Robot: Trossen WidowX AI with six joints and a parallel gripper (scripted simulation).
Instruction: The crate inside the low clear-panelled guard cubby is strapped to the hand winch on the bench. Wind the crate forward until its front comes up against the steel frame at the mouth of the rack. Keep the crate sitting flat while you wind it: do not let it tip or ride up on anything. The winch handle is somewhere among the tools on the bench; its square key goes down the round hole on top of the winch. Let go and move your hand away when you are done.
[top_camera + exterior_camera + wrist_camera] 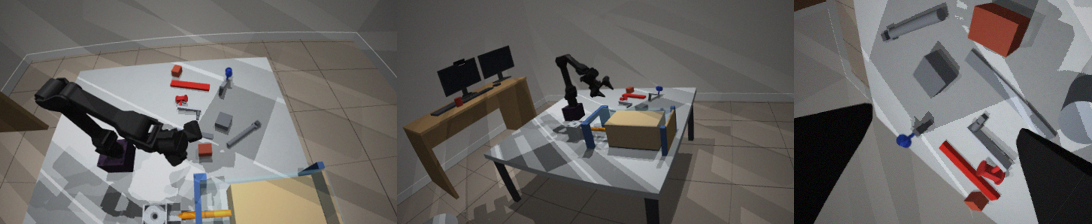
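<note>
Now: the red-knobbed handle 250 mm to the left of my gripper tip, 170 mm below it and 10 mm behind it. From my gripper tip the other things lie so: grey block 180 mm below, 170 mm ahead, 140 mm to the left; then flat grey bar 190 mm below, 100 mm to the left, 10 mm ahead; then blue steel frame 260 mm to the right, 90 mm below.
</note>
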